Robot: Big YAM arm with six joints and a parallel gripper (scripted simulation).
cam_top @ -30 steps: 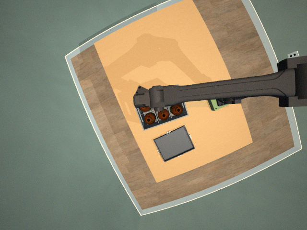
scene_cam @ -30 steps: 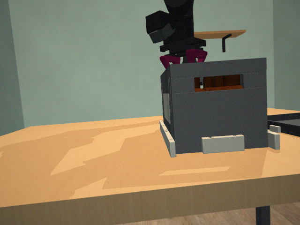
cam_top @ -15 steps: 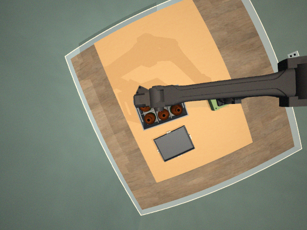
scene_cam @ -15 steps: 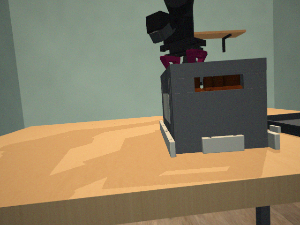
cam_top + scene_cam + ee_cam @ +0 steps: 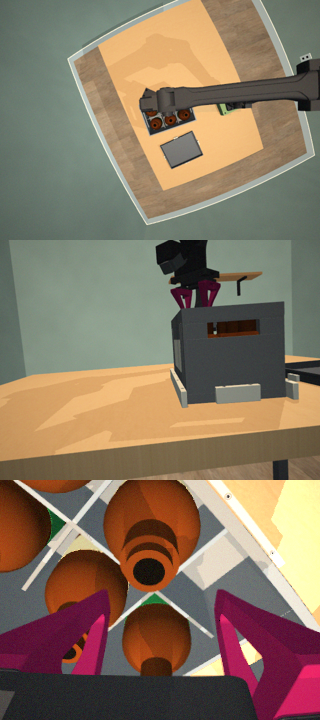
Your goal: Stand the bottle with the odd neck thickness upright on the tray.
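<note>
Right now my hand is 10 cm above the dark grey crate, 4 cm to the right of it and 1 cm short of it. The rest, counted from my hand: grey tray 32 cm to the left, 17 cm below.
</note>
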